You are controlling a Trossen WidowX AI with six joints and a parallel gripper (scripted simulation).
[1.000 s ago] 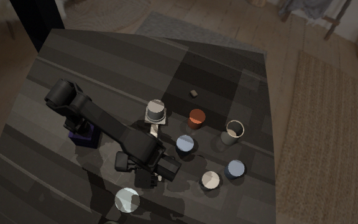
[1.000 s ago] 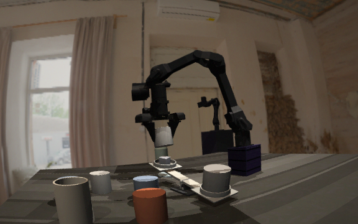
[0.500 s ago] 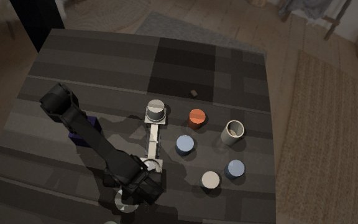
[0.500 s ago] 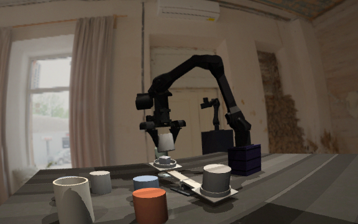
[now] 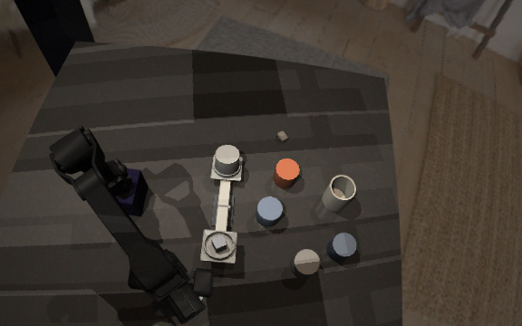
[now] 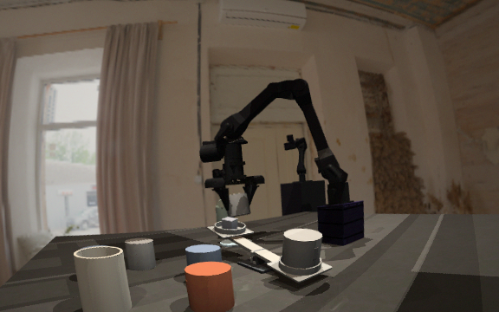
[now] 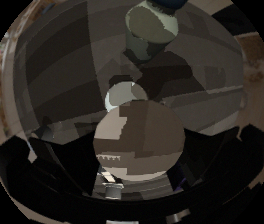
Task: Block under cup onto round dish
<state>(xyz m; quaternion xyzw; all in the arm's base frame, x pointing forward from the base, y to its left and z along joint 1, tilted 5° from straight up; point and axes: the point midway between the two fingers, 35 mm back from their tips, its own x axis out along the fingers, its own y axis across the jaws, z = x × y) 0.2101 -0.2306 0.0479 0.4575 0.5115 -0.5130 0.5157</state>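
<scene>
My gripper tip is now 120 mm to the right of the grey block, 90 mm short of it and 20 mm above it. Round my gripper tip: round pale dish (110 mm below, 10 mm to the right, 10 mm ahead); pale green cylinder (130 mm to the right, 10 mm behind); small balance (250 mm to the left, 90 mm below, 90 mm ahead).
</scene>
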